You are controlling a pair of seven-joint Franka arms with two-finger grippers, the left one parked.
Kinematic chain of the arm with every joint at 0, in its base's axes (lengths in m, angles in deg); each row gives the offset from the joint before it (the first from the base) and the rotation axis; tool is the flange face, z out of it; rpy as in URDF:
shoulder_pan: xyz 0 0 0.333 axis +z
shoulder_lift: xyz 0 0 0 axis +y
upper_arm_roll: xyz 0 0 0.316 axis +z
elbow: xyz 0.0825 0 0 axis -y
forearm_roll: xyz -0.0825 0 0.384 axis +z
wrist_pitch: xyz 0 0 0 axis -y
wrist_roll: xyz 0.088 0 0 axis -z
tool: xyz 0 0 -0.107 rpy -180 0 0
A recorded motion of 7 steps. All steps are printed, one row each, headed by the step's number.
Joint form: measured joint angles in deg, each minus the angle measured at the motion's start. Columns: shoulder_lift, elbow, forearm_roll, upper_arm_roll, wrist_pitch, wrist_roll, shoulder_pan.
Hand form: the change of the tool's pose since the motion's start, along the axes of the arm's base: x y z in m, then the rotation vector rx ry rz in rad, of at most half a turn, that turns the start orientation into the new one. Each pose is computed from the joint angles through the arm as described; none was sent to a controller.
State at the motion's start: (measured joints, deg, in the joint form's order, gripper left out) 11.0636 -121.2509 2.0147 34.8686 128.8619 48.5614 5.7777
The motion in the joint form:
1: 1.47 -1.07 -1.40 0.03 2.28 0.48 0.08
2: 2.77 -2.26 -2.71 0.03 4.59 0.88 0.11
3: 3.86 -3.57 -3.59 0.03 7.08 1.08 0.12
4: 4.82 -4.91 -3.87 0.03 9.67 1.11 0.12
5: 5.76 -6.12 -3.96 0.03 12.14 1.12 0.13
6: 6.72 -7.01 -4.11 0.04 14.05 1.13 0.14
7: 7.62 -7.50 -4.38 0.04 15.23 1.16 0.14
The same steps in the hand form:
1: -0.0017 -0.0002 -0.0165 -0.0032 -0.0033 0.0065
2: -0.0041 -0.0012 -0.0323 -0.0050 -0.0072 0.0133
3: -0.0074 -0.0024 -0.0467 -0.0009 -0.0114 0.0186
4: -0.0112 -0.0037 -0.0598 0.0098 -0.0133 0.0192
5: -0.0150 -0.0048 -0.0717 0.0223 -0.0140 0.0177
6: -0.0184 -0.0055 -0.0822 0.0315 -0.0117 0.0175
7: -0.0206 -0.0059 -0.0906 0.0363 -0.0071 0.0189

